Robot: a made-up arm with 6 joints.
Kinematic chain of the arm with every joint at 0, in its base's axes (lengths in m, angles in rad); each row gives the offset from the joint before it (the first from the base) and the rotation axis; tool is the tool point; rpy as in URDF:
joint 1: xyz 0 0 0.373 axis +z
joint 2: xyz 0 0 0 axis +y
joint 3: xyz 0.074 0 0.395 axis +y
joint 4: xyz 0.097 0 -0.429 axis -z
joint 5: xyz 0 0 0 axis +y
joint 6: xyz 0.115 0 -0.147 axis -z
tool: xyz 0 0 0 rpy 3.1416 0 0
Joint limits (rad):
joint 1: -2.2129..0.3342
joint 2: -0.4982..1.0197
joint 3: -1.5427..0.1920
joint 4: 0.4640..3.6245
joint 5: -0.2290..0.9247
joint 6: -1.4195..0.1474
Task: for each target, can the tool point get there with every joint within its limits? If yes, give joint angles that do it. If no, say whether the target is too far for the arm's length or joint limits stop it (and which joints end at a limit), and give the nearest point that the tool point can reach.
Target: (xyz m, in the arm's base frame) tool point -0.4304 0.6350 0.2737
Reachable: no: joint limits stop it (at a limit: joint 2, joint 3, joint 5) | nearest point -0.1019 0.1503 0.2726 | short by 0.586 m
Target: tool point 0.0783 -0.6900 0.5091
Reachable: yes | joints -1.2871 0.2117 -1.2234 1.6989 -0.0269 -0.0671
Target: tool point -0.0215 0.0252 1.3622
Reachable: no: joint limits stop it (at a limit: joint 1, joint 2, joint 3, joint 4, joint 5) | nearest point -0.2080 -0.1695 1.2051 | short by 0.312 m
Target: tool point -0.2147 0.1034 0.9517
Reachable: no: joint limits stop it (at a limit: joint 1, joint 2, joint 3, joint 5) | nearest point -0.3073 -0.1682 1.0899 | short by 0.319 m
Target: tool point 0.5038 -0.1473 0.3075
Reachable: yes | joints -0.2089 0.0767 -0.6773 1.7552 0.4463 -0.8919
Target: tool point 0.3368 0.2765 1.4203
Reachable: no: too far | nearest point 0.3290 0.1402 1.1548 | short by 0.299 m
